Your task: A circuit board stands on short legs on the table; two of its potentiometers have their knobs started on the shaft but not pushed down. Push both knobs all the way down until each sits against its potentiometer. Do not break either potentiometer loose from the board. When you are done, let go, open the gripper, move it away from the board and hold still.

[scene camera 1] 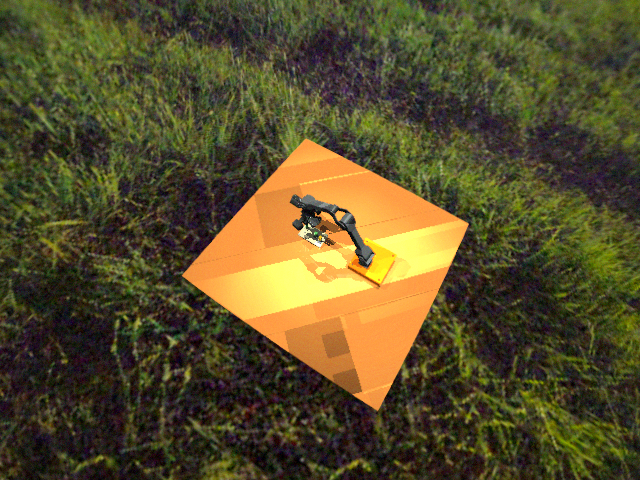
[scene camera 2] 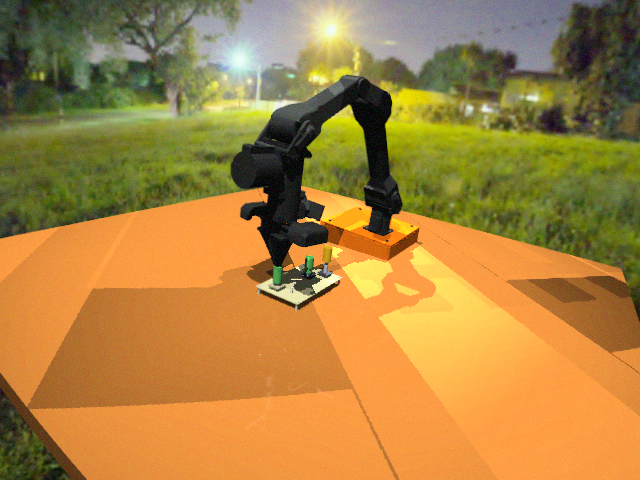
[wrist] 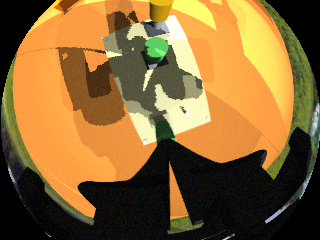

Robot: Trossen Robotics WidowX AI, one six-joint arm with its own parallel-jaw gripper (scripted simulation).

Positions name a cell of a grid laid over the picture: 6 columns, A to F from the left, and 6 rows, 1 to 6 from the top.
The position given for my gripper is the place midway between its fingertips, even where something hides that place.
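My own gripper (scene camera 2: C4) is there for me to see, and the wrist view shows my gripper (wrist: D4) as well.
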